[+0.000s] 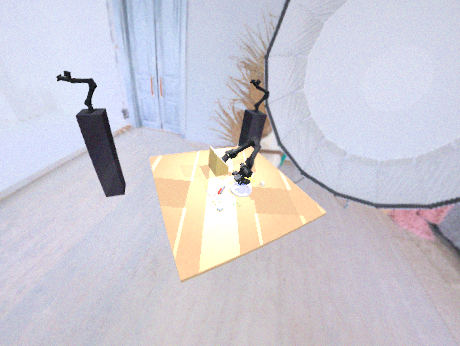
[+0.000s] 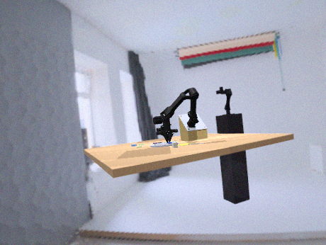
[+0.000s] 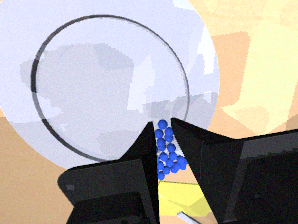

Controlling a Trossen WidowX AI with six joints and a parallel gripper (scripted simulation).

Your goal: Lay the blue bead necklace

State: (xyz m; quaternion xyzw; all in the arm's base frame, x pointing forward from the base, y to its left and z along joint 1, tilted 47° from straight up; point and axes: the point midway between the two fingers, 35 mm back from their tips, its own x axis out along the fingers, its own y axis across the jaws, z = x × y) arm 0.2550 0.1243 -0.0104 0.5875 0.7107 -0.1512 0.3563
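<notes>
The round bead board is 5 cm ahead of my gripper tip, 1 cm to the right of it and 1 cm below it. Round my gripper tip: yellow flat piece (15 cm to the left, 8 cm behind, 1 cm below); red-and-grey object (19 cm to the right, 2 cm ahead, 1 cm below); white cylinder (23 cm to the left, 5 cm ahead).
</notes>
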